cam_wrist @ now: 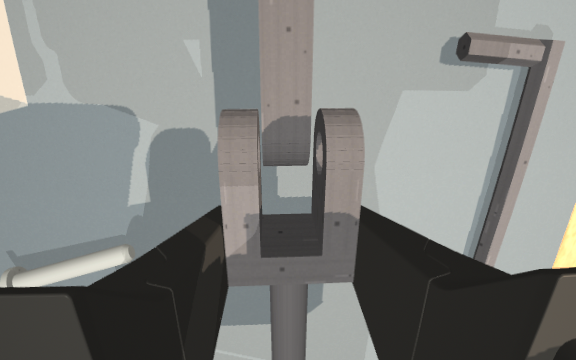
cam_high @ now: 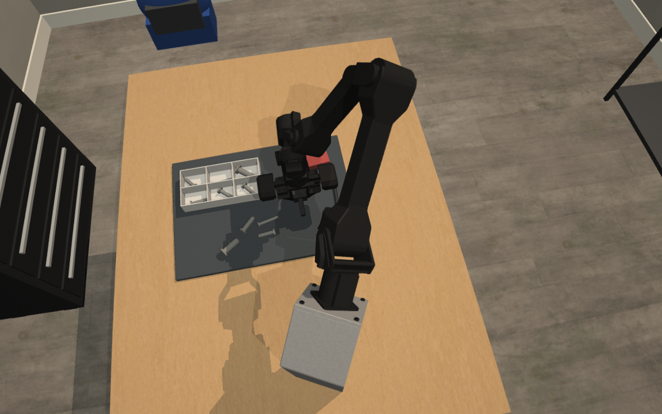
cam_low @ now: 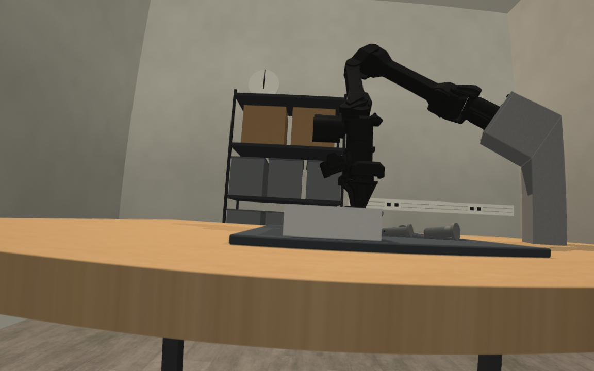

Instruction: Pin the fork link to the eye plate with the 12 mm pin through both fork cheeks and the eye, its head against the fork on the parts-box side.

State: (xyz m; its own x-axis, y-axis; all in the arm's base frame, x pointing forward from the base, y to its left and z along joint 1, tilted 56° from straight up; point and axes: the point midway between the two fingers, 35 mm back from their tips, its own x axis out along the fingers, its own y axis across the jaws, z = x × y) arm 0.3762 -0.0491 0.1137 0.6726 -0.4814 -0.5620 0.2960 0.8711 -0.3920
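The grey eye plate lies 5 cm below my hand, 3 cm ahead of it and 2 cm to the right of it. Round my hand: long strip 9 cm to the right, 6 cm below, 1 cm behind; then long thin pin 10 cm to the left, 6 cm below; then dark mat 8 cm to the left, 7 cm below, 6 cm ahead.
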